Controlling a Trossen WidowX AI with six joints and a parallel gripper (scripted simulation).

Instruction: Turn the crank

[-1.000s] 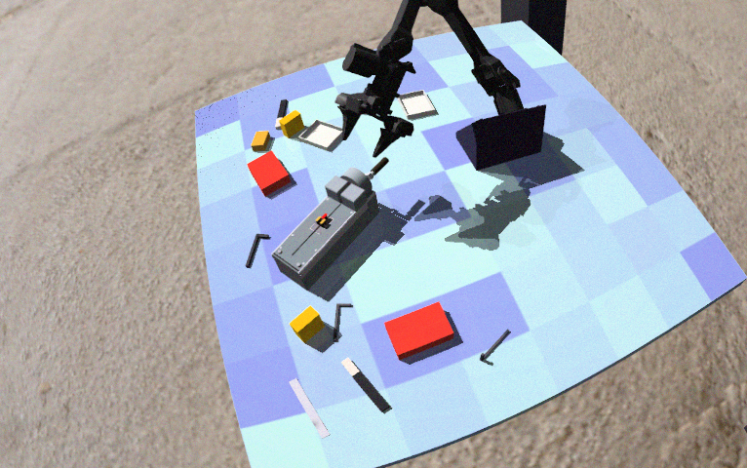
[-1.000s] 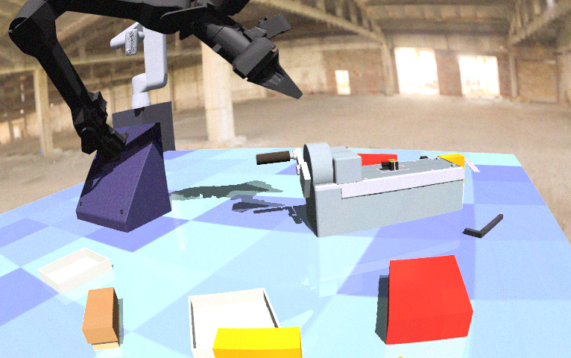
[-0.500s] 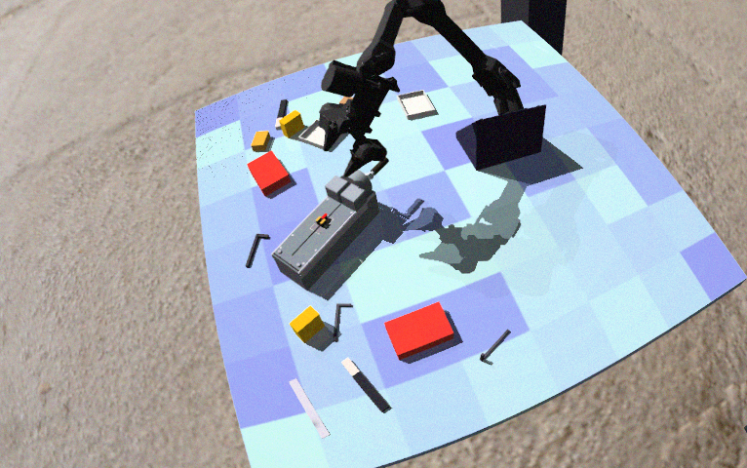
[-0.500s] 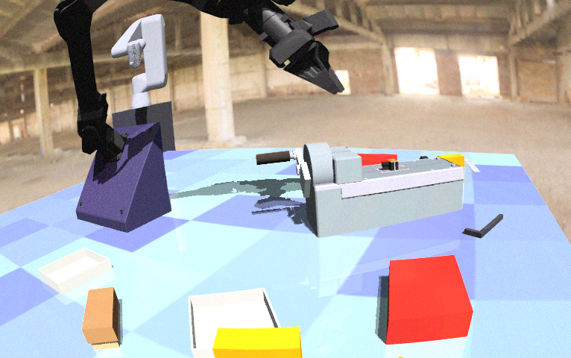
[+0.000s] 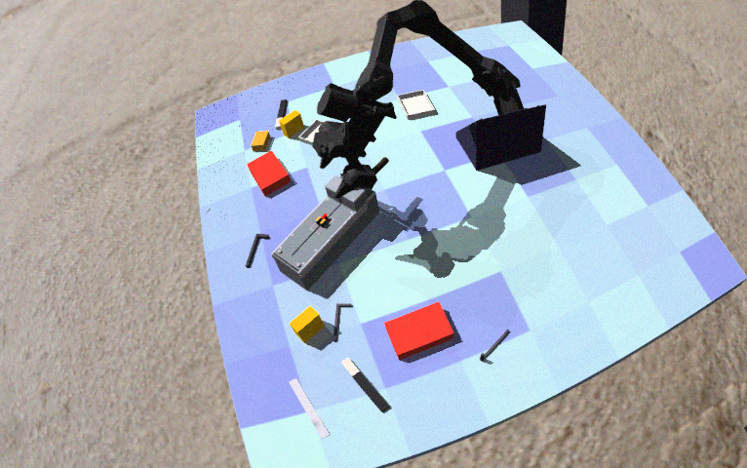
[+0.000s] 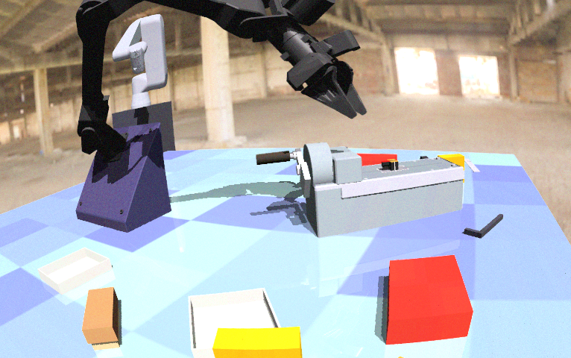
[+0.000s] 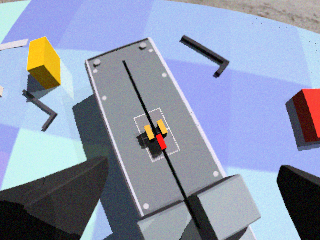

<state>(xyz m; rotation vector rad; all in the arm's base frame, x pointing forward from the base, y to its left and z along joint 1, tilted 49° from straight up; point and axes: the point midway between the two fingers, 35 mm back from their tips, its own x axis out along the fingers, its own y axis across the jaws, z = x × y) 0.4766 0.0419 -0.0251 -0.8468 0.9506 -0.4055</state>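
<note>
My gripper tip is now 130 mm past the dark crank handle, 50 mm to the left of it and 60 mm above it. From my gripper tip the other things lie so: red pointer: 30 mm ahead, 20 mm to the left, 80 mm below; tan block: 180 mm behind, 400 mm to the right, 150 mm below.
</note>
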